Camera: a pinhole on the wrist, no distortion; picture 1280 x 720 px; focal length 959.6 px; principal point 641.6 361.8 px. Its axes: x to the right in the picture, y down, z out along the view. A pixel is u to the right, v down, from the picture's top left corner.
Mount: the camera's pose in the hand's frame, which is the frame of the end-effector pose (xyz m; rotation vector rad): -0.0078 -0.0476 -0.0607 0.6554 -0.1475 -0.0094
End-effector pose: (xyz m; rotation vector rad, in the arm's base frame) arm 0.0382 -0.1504 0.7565 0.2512 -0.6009 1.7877
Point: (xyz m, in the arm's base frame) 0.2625 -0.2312 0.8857
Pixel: 523 244
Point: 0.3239 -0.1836 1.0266
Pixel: 818 195
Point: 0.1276 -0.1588 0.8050
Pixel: 748 539
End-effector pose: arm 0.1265 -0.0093 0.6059 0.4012 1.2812 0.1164
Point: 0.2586 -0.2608 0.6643
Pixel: 513 498
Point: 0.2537 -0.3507 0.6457
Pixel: 522 305
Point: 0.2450 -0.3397 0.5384
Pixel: 777 167
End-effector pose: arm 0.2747 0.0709 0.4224 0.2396 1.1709 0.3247
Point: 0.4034 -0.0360 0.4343
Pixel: 806 689
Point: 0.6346 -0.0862 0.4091
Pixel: 1009 656
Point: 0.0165 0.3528 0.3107
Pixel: behind the camera
